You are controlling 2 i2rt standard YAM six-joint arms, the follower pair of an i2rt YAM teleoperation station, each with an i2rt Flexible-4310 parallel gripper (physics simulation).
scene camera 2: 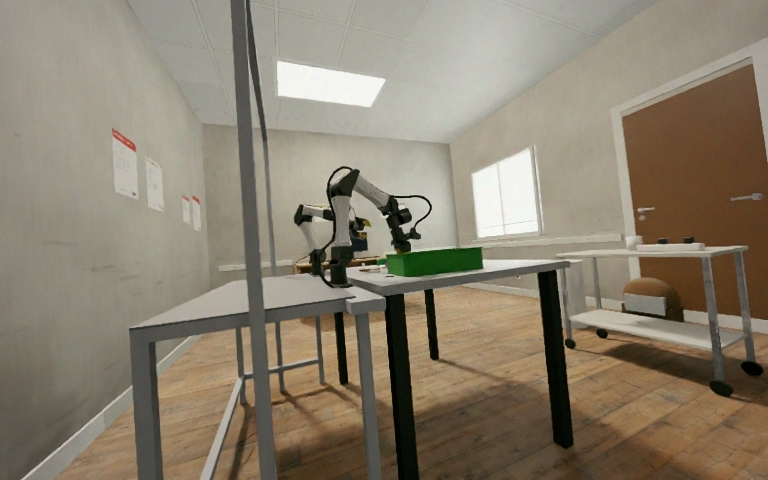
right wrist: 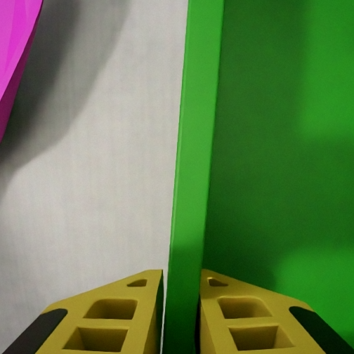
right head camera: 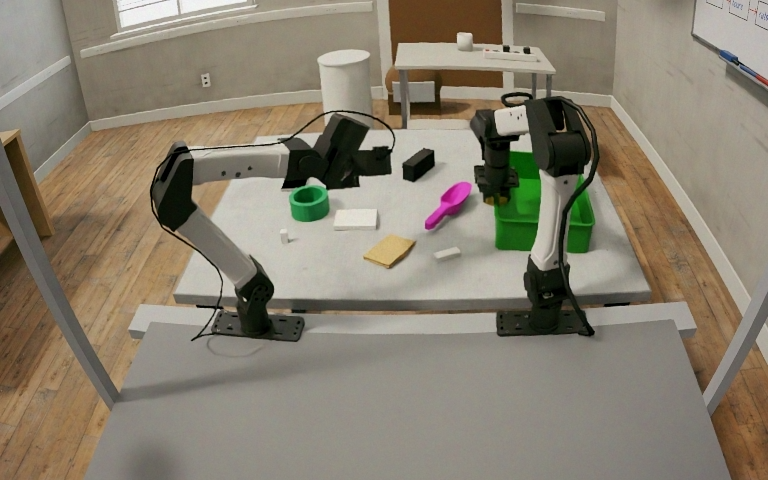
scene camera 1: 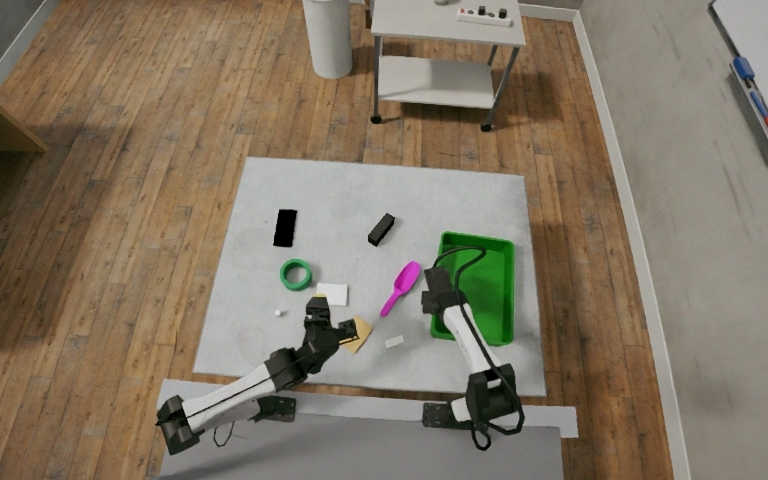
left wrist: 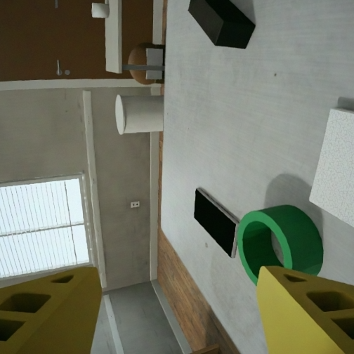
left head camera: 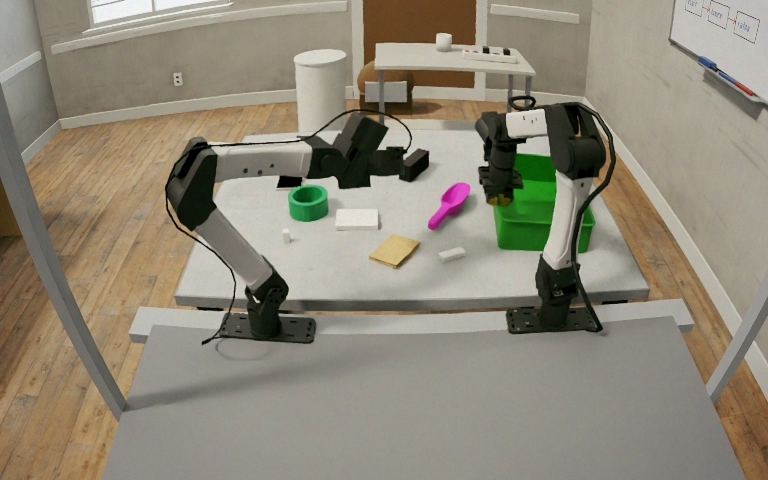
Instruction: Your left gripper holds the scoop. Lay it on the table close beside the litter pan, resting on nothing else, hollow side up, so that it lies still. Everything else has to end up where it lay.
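Pixels of known places: left gripper, fingertip midpoint: (scene camera 2: 369, 231) (scene camera 1: 324, 300); right gripper, fingertip midpoint: (right head camera: 495, 204) (left head camera: 496, 204); left arm's base at its link origin: (scene camera 2: 317, 275) (right head camera: 256, 328) (scene camera 1: 262, 406) (left head camera: 266, 330); right arm's base at its link origin: (scene camera 2: 338, 285) (right head camera: 542, 325) (scene camera 1: 455, 416) (left head camera: 551, 322).
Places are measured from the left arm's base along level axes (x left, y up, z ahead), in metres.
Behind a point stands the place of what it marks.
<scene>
The magenta scoop (left head camera: 455, 196) @[x -0.403, y 0.033, z 0.461 m] (right head camera: 456, 195) @[x -0.402, y 0.034, z 0.462 m] (scene camera 1: 406, 280) @[x -0.403, y 0.023, z 0.442 m] (right wrist: 12, 47) lies on the table, hollow side up, just left of the green litter pan (left head camera: 518, 236) @[x -0.536, y 0.055, z 0.259 m] (right head camera: 512, 236) @[x -0.530, y 0.054, z 0.260 m] (scene camera 1: 513, 283) @[x -0.742, y 0.100, z 0.441 m] (scene camera 2: 438, 262) @[x -0.736, y 0.056, z 0.383 m] (right wrist: 195, 150). In the right wrist view a strip of table shows between them; no gripper holds the scoop. My right gripper (left head camera: 500, 200) @[x -0.495, y 0.074, z 0.362 m] (right head camera: 496, 200) @[x -0.495, y 0.074, z 0.362 m] (right wrist: 177, 281) points down and is shut on the pan's left wall, one finger on each side of it. My left gripper (left wrist: 178, 279) is open and empty, raised over the left part of the table; its fingertips are hidden in both head views.
A black box (left head camera: 417, 164) @[x -0.308, y 0.054, z 0.591 m] (scene camera 1: 381, 229) @[x -0.301, y 0.065, z 0.602 m] lies behind the scoop. A green ring (left head camera: 308, 209) @[x -0.044, y 0.051, z 0.366 m], a white box (left head camera: 356, 219) @[x -0.160, y 0.029, z 0.356 m], a dark flat slab (scene camera 1: 284, 228) @[x 0.045, y 0.022, z 0.589 m] and a small white piece (left head camera: 286, 236) @[x -0.003, y 0.036, z 0.274 m] lie leftward. A tan cloth (left head camera: 394, 250) @[x -0.252, y 0.026, z 0.240 m] and a white bar (left head camera: 451, 254) @[x -0.378, y 0.026, z 0.227 m] lie in front.
</scene>
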